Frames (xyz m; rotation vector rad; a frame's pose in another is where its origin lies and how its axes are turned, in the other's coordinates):
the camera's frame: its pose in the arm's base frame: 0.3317 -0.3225 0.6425 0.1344 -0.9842 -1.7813
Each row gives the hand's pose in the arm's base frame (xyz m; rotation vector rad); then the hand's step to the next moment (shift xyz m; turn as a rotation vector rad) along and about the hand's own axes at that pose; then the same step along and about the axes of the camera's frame.
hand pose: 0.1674 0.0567 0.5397 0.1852 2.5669 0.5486
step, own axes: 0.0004 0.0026 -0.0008 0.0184 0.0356 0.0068
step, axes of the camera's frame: -0.0010 0.0003 0.0026 -0.0266 -0.0121 0.0282
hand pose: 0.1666 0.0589 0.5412 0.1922 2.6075 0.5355
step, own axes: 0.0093 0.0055 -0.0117 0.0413 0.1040 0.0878
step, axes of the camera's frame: 0.0061 -0.0050 0.0138 -0.1310 -0.0397 0.0386
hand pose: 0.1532 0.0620 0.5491 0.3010 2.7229 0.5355
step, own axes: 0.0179 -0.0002 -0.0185 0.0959 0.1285 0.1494
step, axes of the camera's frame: 0.0153 -0.0098 0.0183 -0.1883 -0.1035 0.0431
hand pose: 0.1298 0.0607 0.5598 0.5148 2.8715 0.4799
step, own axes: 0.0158 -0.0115 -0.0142 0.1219 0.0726 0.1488
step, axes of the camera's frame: 0.0190 -0.0098 0.0112 -0.1443 -0.1439 0.0276
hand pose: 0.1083 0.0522 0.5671 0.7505 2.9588 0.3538
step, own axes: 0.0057 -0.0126 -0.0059 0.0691 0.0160 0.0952
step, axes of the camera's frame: 0.0137 -0.0056 0.0026 -0.0670 -0.0980 -0.0005
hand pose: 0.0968 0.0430 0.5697 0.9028 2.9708 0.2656
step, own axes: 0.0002 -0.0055 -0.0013 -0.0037 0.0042 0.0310
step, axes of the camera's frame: 0.0054 -0.0017 -0.0006 -0.0189 -0.0152 -0.0201
